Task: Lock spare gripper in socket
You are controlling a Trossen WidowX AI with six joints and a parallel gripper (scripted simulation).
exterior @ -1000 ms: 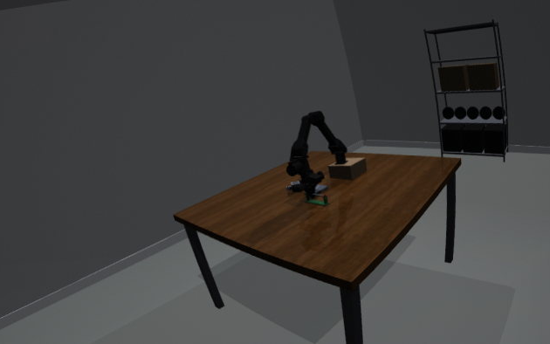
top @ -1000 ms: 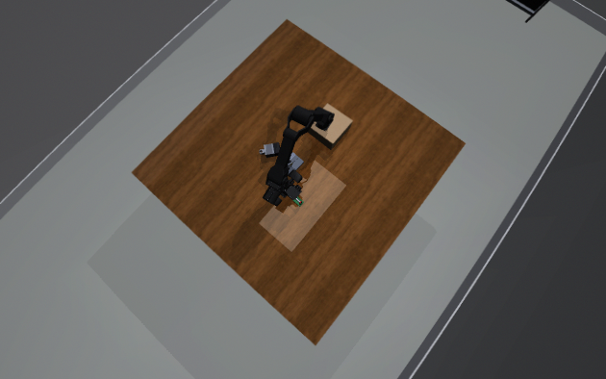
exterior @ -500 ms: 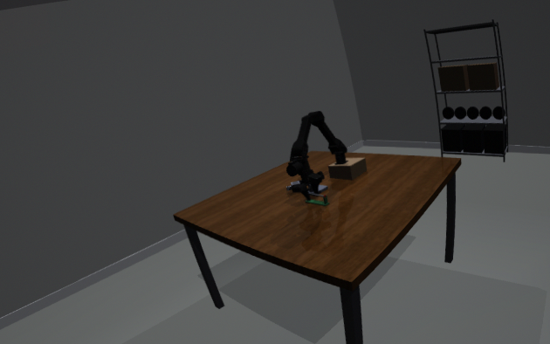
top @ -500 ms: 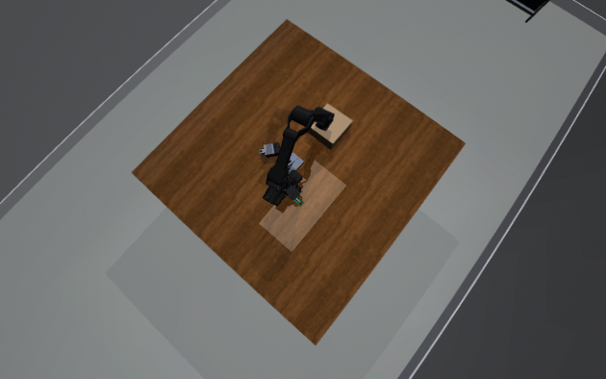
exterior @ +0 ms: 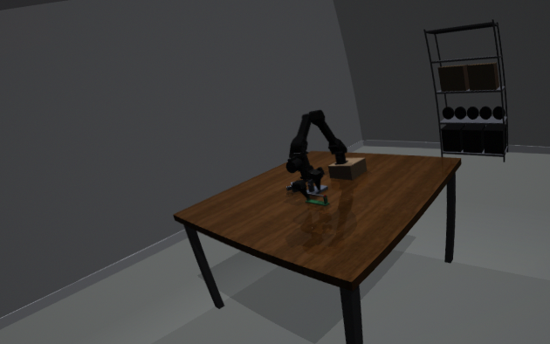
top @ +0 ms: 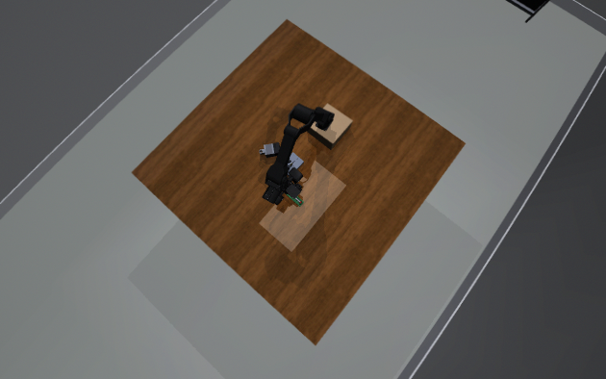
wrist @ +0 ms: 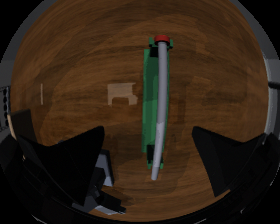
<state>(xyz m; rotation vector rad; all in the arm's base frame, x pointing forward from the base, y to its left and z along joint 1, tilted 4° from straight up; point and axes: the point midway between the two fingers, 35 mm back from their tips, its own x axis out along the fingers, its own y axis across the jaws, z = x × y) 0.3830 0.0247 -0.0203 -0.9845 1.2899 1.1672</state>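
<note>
The green rack is 2 cm to the left of my gripper tip, 2 cm below it and 1 cm ahead of it. The rest, counted from my gripper tip: grey mount (12 cm behind, 7 cm to the right, 1 cm above); spare gripper (21 cm to the right, 13 cm behind, 2 cm below).
</note>
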